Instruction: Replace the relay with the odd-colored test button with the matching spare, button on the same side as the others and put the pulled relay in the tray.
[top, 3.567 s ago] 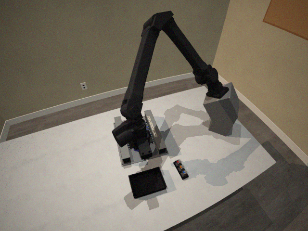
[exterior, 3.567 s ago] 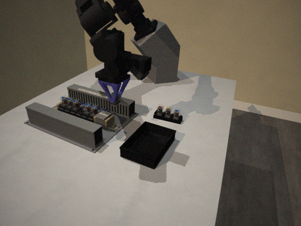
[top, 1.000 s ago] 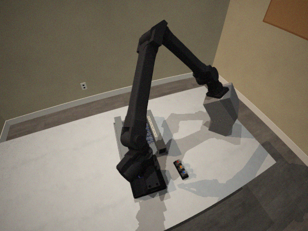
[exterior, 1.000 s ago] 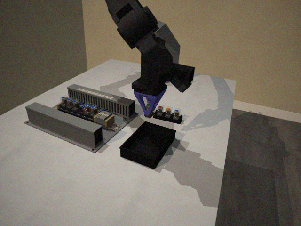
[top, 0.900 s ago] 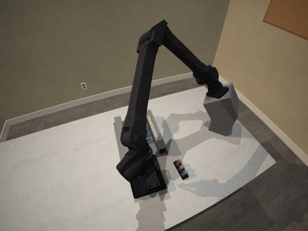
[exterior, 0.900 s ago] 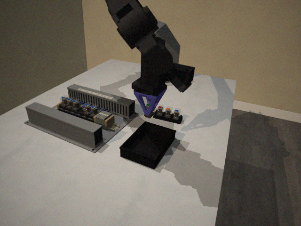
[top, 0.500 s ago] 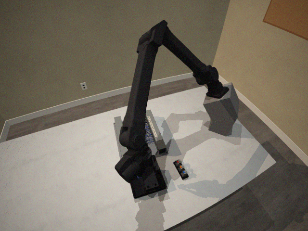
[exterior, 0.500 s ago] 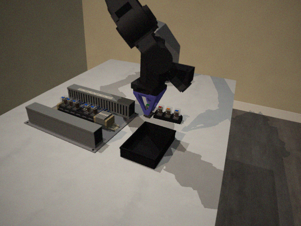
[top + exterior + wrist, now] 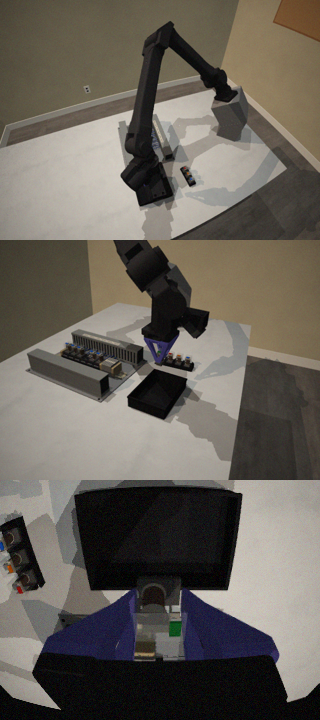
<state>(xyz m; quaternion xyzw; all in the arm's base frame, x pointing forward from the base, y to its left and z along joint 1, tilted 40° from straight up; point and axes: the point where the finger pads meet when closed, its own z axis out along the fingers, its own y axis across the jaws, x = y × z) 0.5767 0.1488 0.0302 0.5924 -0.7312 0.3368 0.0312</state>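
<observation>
My hand is 120 mm above the black tray.
</observation>
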